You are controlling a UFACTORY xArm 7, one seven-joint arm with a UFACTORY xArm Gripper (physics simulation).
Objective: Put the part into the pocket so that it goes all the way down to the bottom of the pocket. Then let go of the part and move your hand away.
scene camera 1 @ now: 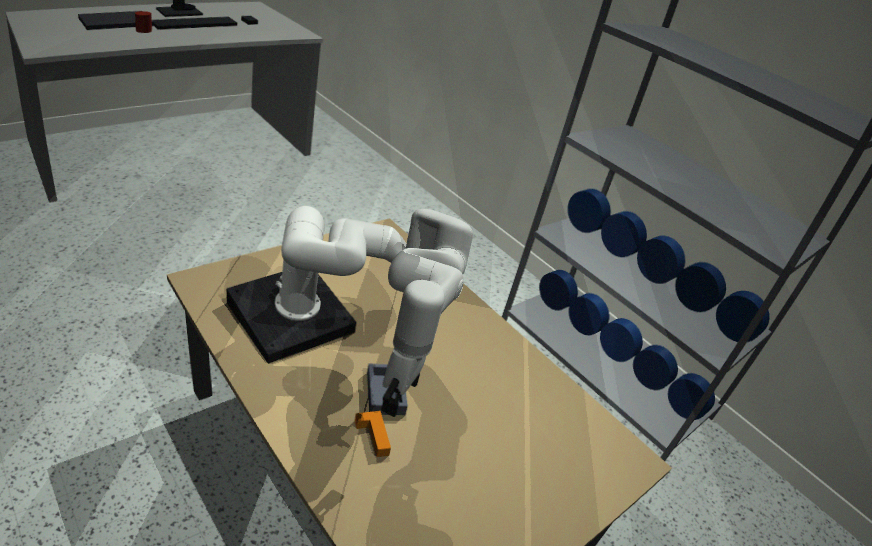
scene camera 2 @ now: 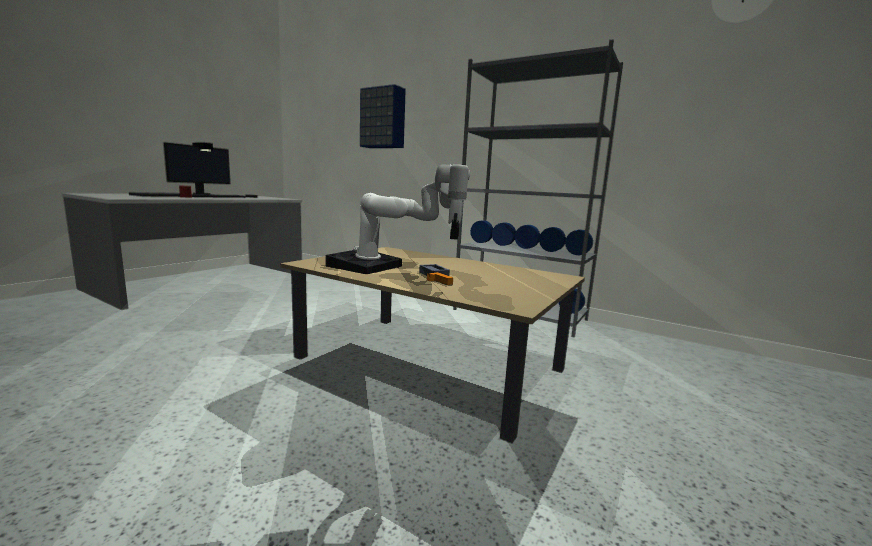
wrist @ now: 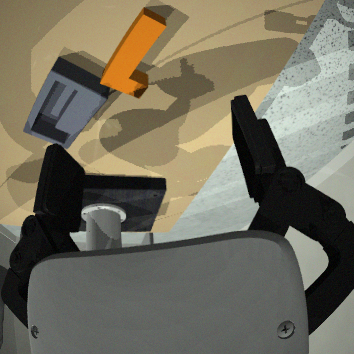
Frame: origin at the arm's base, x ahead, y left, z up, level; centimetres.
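Seen in the pictures: gripper, between the fingertips: (scene camera 1: 399, 397) (scene camera 2: 454, 237) (wrist: 144, 135); arm's base, origin of its link: (scene camera 1: 297, 304) (scene camera 2: 368, 256) (wrist: 103, 213).
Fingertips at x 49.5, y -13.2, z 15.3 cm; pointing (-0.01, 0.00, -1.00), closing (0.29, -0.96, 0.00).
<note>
Pixels of each thing's top centre, then the offset from my fingertips to it. Level surfaces: height alone.
- orange L-shaped block, centre of its top: (wrist: 140, 60) (scene camera 1: 372, 430) (scene camera 2: 440, 275) dx -5.7, dy +0.6, dz -17.0 cm
- blue-grey block with the pocket, centre of its top: (wrist: 59, 115) (scene camera 1: 387, 384) (scene camera 2: 434, 267) dx -13.5, dy +13.1, dz -16.4 cm
- wooden table, height of its surface: dz -20.0 cm
The part, an orange L-shaped block (scene camera 1: 380, 435) (scene camera 2: 440, 278) (wrist: 131, 52), lies flat on the table. Its short leg is at the end nearer the pocket block. The blue-grey block with the pocket (scene camera 1: 371, 389) (scene camera 2: 425, 273) (wrist: 82, 117) sits right beside it, between the part and the robot base. Its pocket is a dark recess, seen in the wrist view. My gripper (scene camera 1: 403, 395) (scene camera 2: 454, 230) (wrist: 144, 135) is open, with nothing between its fingers. It hangs well above the table and hides some of the pocket block in the first scene view.
The arm stands on a black base plate (scene camera 1: 257, 327) (scene camera 2: 341, 262) on the wooden table (scene camera 1: 489, 385) (scene camera 2: 534, 289). A metal shelf rack (scene camera 1: 551, 186) (scene camera 2: 468, 96) with blue discs stands behind the table. A grey desk (scene camera 1: 283, 32) (scene camera 2: 96, 244) stands farther off to the left.
</note>
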